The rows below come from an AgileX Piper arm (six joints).
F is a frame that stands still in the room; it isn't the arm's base.
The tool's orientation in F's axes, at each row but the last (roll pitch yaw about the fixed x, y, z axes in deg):
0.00, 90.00, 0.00
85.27, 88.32, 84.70
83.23, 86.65, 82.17
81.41, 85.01, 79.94
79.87, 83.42, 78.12
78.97, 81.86, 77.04
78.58, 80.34, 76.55
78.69, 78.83, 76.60
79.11, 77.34, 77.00
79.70, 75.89, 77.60
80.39, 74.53, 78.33
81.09, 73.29, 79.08
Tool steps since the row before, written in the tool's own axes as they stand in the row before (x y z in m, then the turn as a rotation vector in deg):
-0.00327, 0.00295, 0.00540, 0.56, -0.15, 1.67
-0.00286, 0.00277, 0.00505, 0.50, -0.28, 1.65
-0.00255, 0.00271, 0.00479, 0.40, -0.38, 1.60
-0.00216, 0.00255, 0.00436, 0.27, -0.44, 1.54
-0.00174, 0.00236, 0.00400, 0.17, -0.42, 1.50
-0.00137, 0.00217, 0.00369, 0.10, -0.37, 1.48
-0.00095, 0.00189, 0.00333, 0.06, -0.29, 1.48
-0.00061, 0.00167, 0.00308, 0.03, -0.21, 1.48
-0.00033, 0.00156, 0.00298, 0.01, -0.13, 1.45
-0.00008, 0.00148, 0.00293, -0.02, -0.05, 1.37
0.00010, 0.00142, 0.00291, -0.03, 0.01, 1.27
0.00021, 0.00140, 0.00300, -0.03, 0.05, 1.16
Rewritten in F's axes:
0.00540, 0.00295, 0.00327, 1.67, -0.15, -0.56
0.00507, 0.00263, 0.00295, 1.65, -0.28, -0.50
0.00482, 0.00247, 0.00274, 1.60, -0.39, -0.41
0.00439, 0.00224, 0.00243, 1.53, -0.46, -0.29
0.00403, 0.00202, 0.00208, 1.49, -0.45, -0.19
0.00371, 0.00183, 0.00176, 1.47, -0.41, -0.11
0.00335, 0.00158, 0.00136, 1.47, -0.33, -0.06
0.00310, 0.00140, 0.00103, 1.47, -0.26, -0.01
0.00301, 0.00133, 0.00078, 1.44, -0.18, 0.02
0.00297, 0.00129, 0.00056, 1.36, -0.11, 0.07
0.00295, 0.00127, 0.00041, 1.27, -0.05, 0.09
0.00304, 0.00128, 0.00033, 1.16, -0.01, 0.09

